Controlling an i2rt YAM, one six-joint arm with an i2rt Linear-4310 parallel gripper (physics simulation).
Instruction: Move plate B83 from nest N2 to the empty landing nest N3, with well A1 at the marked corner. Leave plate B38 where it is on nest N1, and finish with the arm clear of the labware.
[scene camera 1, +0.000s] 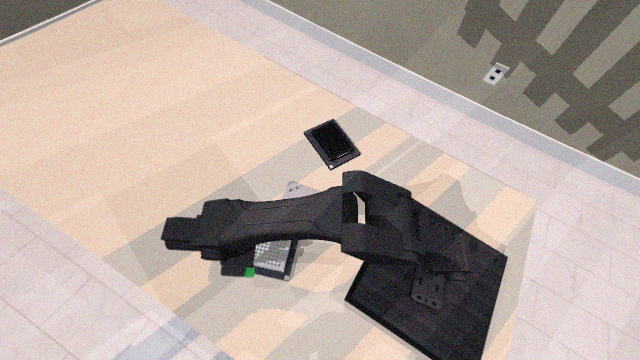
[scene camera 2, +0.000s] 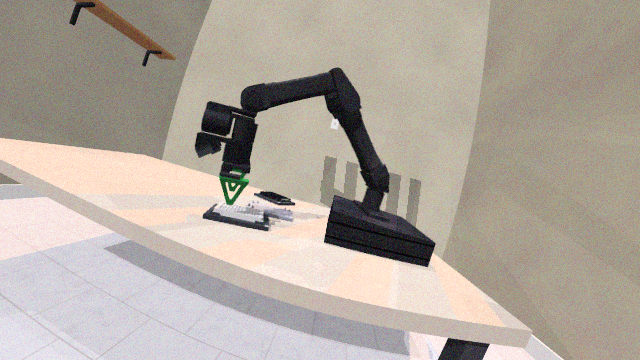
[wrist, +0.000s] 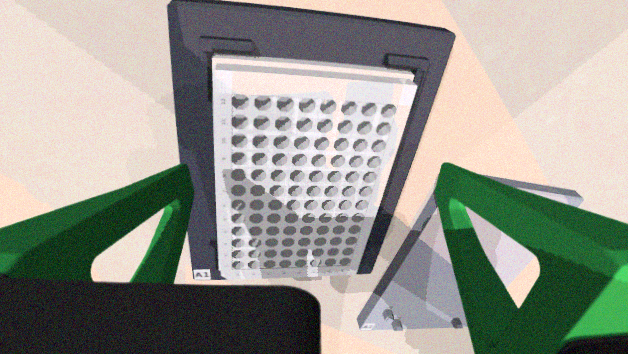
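Note:
A white 96-well plate (scene camera 1: 272, 256) (scene camera 2: 239, 212) (wrist: 300, 160) sits flat in a dark nest (scene camera 1: 272, 274) (scene camera 2: 237, 223) (wrist: 310, 30), whose A1 label is at the lower left in the wrist view. A grey nest with small pegs (scene camera 1: 297, 189) (scene camera 2: 282, 215) (wrist: 410, 280) holds no plate in its visible part; the arm and right finger hide some of it. A black plate (scene camera 1: 332, 140) (scene camera 2: 275, 196) sits in another dark nest (scene camera 1: 345, 160) farther back. Plate and nest numbers are not readable. My gripper (scene camera 2: 231, 201) (wrist: 314, 177) is open and empty above the white plate, fingertips toward its two long sides.
The black robot base (scene camera 1: 390, 310) (scene camera 2: 380, 235) stands on the table (scene camera 2: 300, 275) to the right of the nests. The arm passes over the grey nest in scene camera 1. A wooden shelf (scene camera 2: 125, 27) is on the wall at upper left.

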